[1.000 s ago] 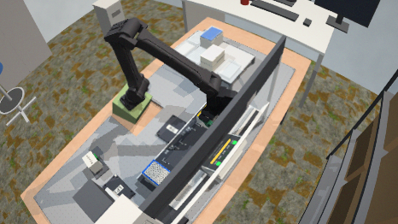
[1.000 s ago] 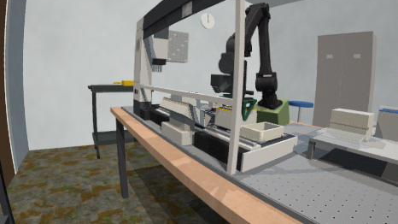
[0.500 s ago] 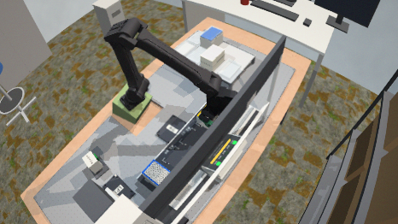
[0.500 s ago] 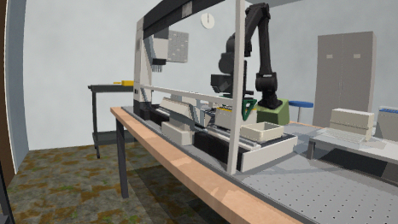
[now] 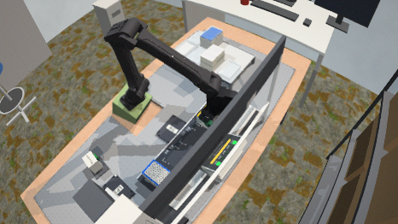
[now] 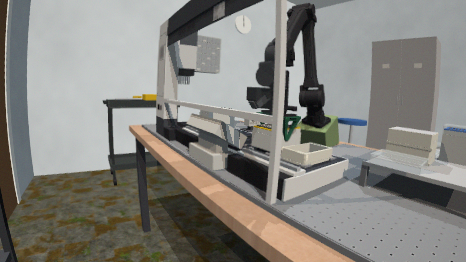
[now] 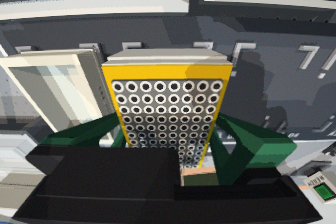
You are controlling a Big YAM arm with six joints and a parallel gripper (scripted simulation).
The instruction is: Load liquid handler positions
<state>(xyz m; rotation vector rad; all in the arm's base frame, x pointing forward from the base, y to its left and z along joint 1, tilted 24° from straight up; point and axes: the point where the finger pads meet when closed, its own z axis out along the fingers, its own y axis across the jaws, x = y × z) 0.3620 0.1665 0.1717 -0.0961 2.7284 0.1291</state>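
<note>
Now: the yellow tip rack 10 mm behind my hand, 10 mm to the right of it and 10 mm above it. From my hand the other things lie so: regrip nest RG: 150 mm behind, 140 mm to the right, 90 mm below; white label: 150 mm behind, 140 mm to the right, 90 mm below; frame post: 170 mm ahead, 200 mm to the left, 140 mm above.
</note>
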